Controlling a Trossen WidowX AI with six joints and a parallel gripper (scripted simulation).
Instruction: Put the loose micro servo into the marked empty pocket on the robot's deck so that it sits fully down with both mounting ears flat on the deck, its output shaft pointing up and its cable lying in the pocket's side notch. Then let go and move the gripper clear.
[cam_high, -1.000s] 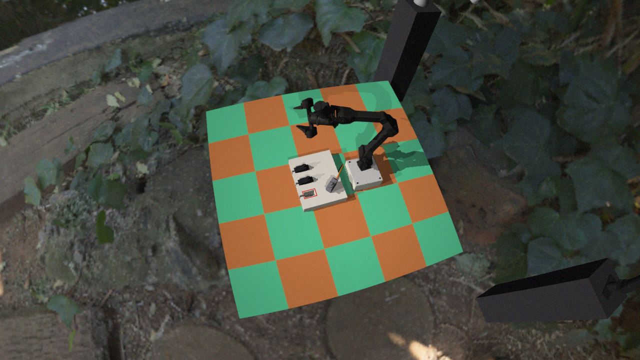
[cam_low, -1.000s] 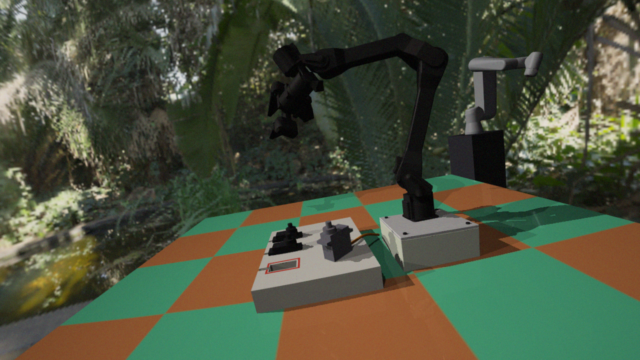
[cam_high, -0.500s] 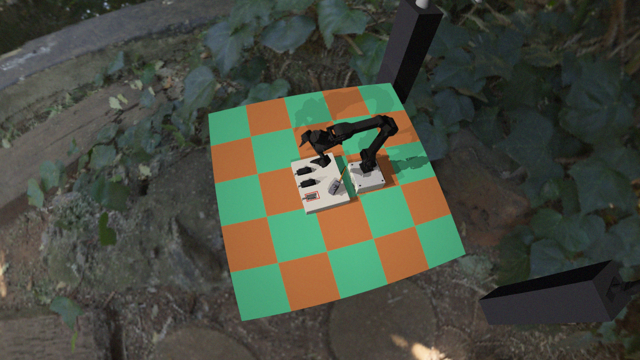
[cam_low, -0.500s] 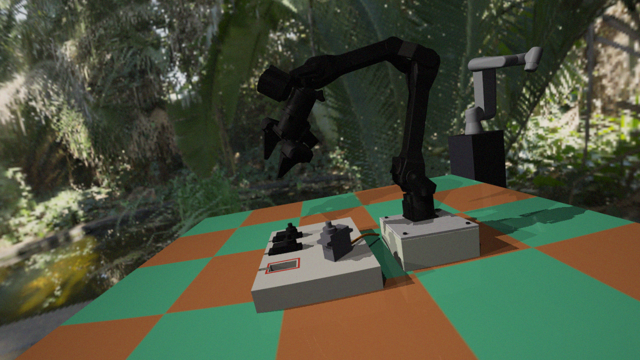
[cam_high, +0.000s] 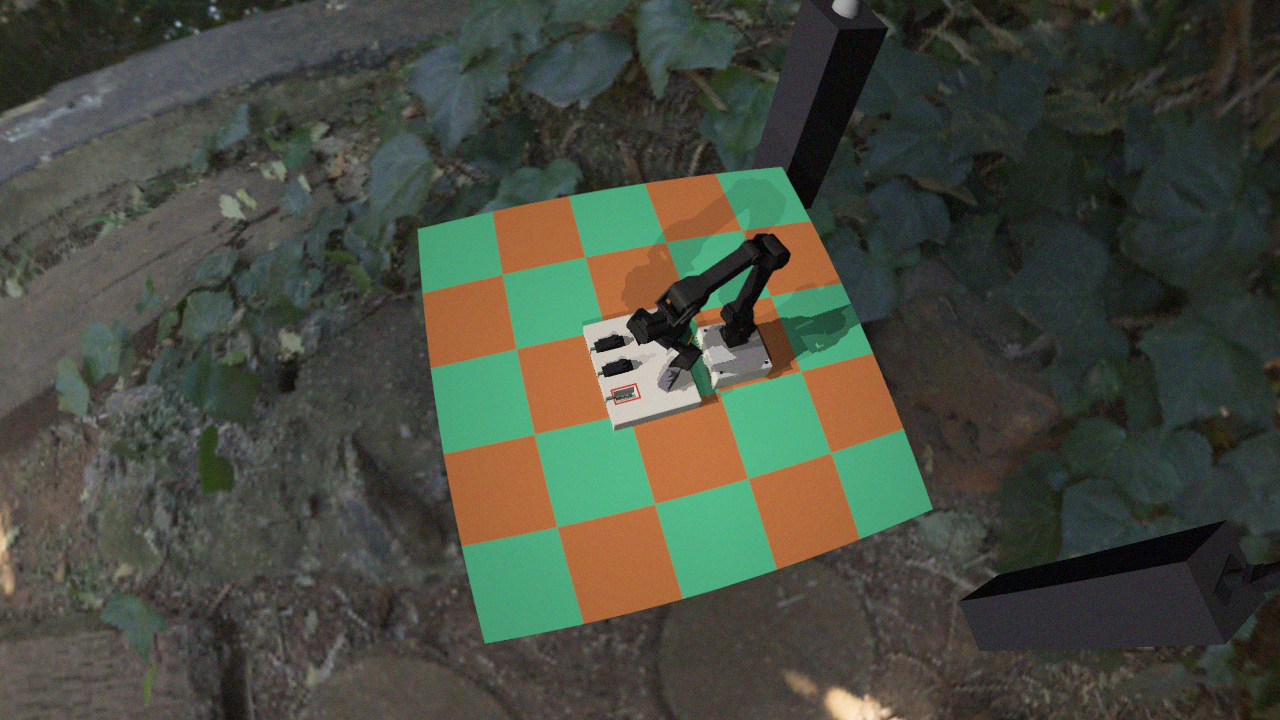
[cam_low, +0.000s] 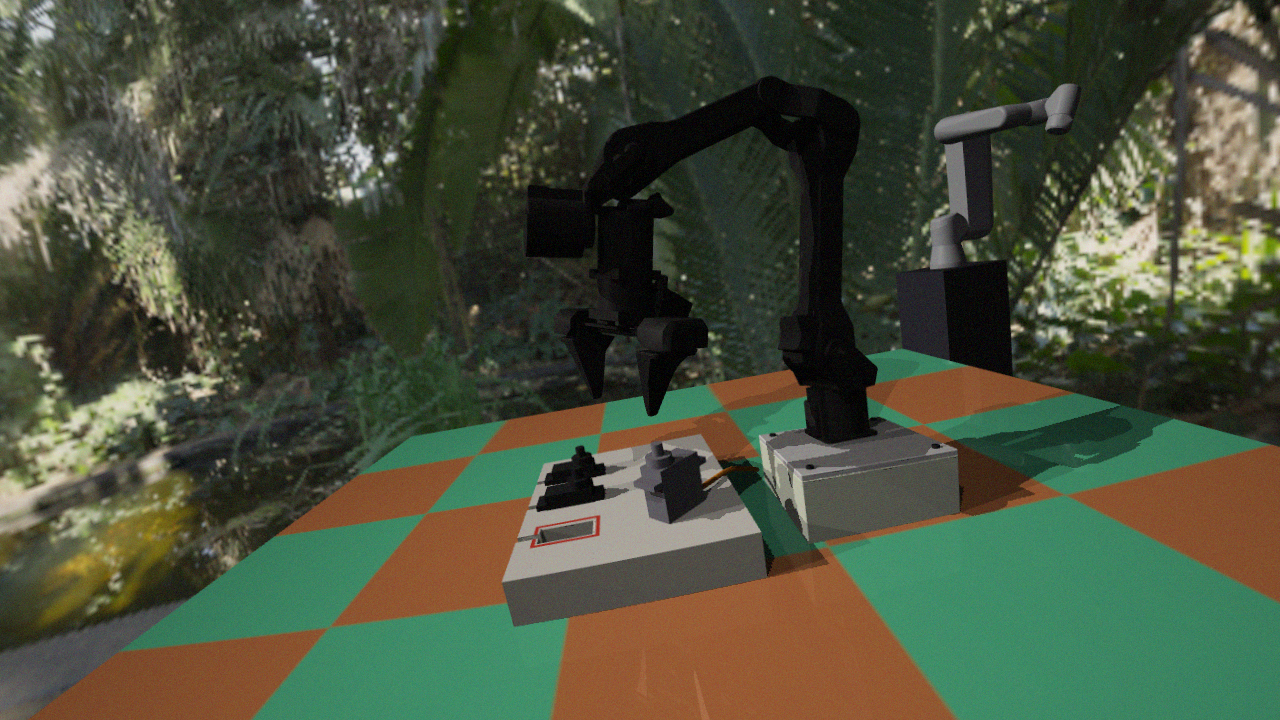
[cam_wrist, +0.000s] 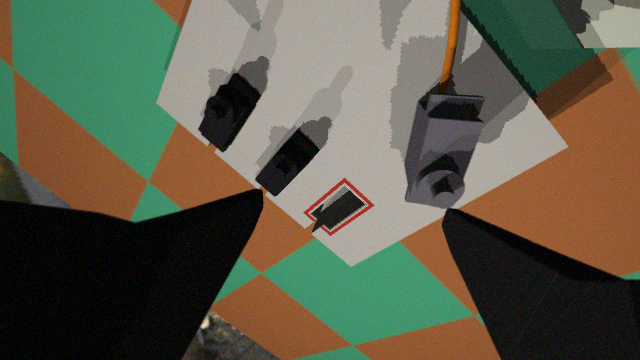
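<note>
Now: gripper tip 14 cm above the pale deck block, 3 cm to the left of it and 3 cm past it.
</note>
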